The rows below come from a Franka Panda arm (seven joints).
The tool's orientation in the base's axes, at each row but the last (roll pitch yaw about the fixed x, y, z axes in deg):
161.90 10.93 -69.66
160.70 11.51 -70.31
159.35 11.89 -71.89
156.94 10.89 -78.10
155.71 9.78 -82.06
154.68 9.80 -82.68
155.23 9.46 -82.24
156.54 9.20 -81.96
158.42 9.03 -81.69
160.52 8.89 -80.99
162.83 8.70 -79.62
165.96 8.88 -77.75
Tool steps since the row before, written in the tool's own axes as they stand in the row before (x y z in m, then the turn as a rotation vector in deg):
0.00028 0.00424 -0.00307 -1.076 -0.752 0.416
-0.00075 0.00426 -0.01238 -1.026 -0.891 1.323
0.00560 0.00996 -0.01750 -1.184 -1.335 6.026
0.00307 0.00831 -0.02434 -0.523 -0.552 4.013
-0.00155 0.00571 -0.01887 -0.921 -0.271 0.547
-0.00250 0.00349 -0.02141 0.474 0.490 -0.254
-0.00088 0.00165 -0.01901 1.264 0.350 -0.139
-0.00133 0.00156 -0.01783 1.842 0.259 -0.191
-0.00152 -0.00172 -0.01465 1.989 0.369 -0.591
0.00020 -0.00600 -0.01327 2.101 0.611 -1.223
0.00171 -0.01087 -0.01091 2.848 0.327 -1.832
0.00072 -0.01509 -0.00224 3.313 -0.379 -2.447
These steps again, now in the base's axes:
-0.00251 -0.00208 0.00411 0.140 1.306 -0.414
0.00070 -0.00174 0.01298 -0.062 1.372 -1.307
-0.00002 -0.01008 0.01831 -1.584 2.025 -5.735
0.00347 -0.00730 0.02461 -1.299 1.006 -3.739
0.00278 -0.00142 0.01953 -0.118 1.005 -0.445
0.00609 -0.00031 0.02097 -0.263 -0.580 0.352
0.00669 -0.00119 0.01785 -0.083 -1.315 0.061
0.00581 -0.00060 0.01697 0.101 -1.867 -0.020
0.00699 0.00048 0.01307 0.175 -2.068 0.365
0.01024 -0.00022 0.01035 0.192 -2.284 1.016
0.01388 -0.00028 0.00687 0.782 -3.003 1.395
0.01494 0.00275 -0.00158 1.709 -3.339 1.743

